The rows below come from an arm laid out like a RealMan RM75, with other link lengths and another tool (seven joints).
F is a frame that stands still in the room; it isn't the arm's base.
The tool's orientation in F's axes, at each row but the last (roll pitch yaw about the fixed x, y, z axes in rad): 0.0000, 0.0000, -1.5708; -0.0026, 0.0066, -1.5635; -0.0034, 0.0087, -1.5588; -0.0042, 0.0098, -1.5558; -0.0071, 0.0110, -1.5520; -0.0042, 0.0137, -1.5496; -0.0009, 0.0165, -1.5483; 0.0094, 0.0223, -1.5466; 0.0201, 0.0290, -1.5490; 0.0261, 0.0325, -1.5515; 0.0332, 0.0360, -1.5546
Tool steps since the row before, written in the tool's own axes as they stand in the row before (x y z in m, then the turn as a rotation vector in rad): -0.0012, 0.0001, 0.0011, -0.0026, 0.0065, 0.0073; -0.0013, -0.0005, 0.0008, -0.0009, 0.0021, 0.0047; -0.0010, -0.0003, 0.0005, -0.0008, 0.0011, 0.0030; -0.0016, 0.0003, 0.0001, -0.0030, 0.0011, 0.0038; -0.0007, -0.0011, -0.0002, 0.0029, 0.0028, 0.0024; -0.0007, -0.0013, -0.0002, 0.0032, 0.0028, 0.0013; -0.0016, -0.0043, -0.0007, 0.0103, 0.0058, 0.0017; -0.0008, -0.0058, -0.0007, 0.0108, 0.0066, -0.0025; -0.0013, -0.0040, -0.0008, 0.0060, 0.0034, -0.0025; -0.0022, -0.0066, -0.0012, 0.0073, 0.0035, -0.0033; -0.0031, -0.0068, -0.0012, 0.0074, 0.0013, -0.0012
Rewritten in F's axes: 0.0001, 0.0012, 0.0011, 0.0065, 0.0026, 0.0073; -0.0005, 0.0013, 0.0008, 0.0021, 0.0009, 0.0047; -0.0003, 0.0010, 0.0005, 0.0011, 0.0008, 0.0030; 0.0003, 0.0016, 0.0001, 0.0011, 0.0030, 0.0038; -0.0011, 0.0007, -0.0002, 0.0029, -0.0029, 0.0023; -0.0013, 0.0007, -0.0002, 0.0029, -0.0032, 0.0012; -0.0043, 0.0015, -0.0007, 0.0060, -0.0102, 0.0015; -0.0058, 0.0007, -0.0007, 0.0069, -0.0106, -0.0027; -0.0040, 0.0012, -0.0008, 0.0036, -0.0059, -0.0026; -0.0066, 0.0021, -0.0013, 0.0037, -0.0071, -0.0034; -0.0068, 0.0030, -0.0013, 0.0015, -0.0073, -0.0014
